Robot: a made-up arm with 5 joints.
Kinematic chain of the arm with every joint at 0, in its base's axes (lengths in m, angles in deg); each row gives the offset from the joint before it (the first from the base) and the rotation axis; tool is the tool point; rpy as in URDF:
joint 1: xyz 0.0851 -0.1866 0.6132 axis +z
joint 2: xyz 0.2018 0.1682 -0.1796 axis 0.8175 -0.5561 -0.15
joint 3: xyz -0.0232 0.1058 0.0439 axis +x
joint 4: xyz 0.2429 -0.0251 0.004 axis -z
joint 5: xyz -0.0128 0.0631 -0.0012 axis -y
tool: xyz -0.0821 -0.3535 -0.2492 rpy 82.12 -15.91 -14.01
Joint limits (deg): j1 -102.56..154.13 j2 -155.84..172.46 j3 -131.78..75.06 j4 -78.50..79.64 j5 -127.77..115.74
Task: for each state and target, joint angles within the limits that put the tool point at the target. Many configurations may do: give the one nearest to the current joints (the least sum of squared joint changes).
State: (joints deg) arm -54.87 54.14 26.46 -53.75 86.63
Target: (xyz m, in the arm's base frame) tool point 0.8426 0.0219 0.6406
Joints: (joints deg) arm 1.22 45.33 26.58 -51.40 73.58
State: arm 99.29 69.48 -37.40 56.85 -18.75
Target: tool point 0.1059 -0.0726 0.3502
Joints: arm 90.63 53.89 -62.37 32.24 -9.91
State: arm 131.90 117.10 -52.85 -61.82 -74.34
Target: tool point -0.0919 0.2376 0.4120
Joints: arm 154.13 83.53 -36.69 -62.55 -62.61
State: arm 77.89 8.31 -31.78 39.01 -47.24
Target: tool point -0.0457 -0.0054 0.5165
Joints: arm 42.51 -3.86 -37.52 40.85 -69.98
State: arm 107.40 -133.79 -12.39 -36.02 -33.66
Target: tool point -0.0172 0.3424 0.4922
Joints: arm 97.56 -130.16 -7.40 -34.25 -33.48
